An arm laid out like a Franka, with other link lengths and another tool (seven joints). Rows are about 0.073 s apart.
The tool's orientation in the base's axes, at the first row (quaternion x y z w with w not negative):
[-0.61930 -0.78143 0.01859 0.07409]
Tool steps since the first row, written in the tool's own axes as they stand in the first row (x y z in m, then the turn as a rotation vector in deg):
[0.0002 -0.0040 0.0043 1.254 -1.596 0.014]
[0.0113 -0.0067 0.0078 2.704 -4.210 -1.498]
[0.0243 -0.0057 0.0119 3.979 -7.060 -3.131]
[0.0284 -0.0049 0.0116 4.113 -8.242 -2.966]
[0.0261 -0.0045 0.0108 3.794 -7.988 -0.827]
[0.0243 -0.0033 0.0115 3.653 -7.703 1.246]
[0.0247 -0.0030 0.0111 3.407 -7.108 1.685]
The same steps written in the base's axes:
[-0.0045 -0.0005 -0.0037 -1.821 0.847 0.295]
[-0.0101 0.0099 -0.0059 -4.455 1.553 2.240]
[-0.0125 0.0230 -0.0088 -7.262 2.026 4.317]
[-0.0126 0.0272 -0.0082 -8.456 1.892 4.309]
[-0.0116 0.0250 -0.0077 -8.437 1.776 2.134]
[-0.0102 0.0235 -0.0087 -8.418 1.835 0.038]
[-0.0099 0.0240 -0.0083 -7.850 1.762 -0.490]

